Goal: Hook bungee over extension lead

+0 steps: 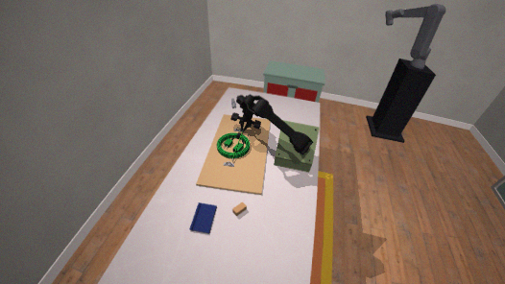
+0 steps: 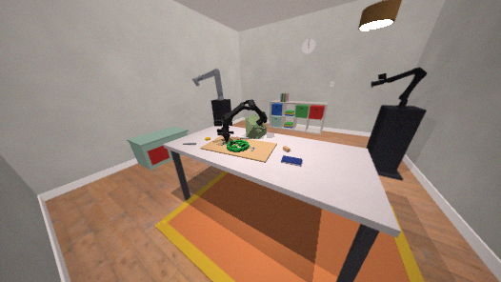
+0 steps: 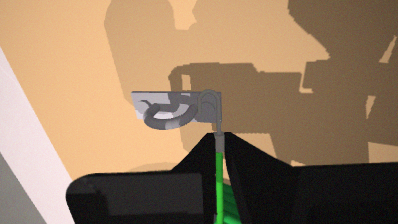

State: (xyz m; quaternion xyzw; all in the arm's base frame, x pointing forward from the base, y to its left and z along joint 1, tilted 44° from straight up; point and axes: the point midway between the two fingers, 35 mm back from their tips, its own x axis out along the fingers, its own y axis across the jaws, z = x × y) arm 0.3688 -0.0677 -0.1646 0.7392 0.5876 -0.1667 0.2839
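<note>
Now: hand 3 cm short of the green extension lead, 14 cm to the right of it and 3 cm above it. From my hand the other things lie so: yellow disc: 26 cm to the right, 5 cm below; tan block: 12 cm behind, 55 cm to the left, 4 cm below.
</note>
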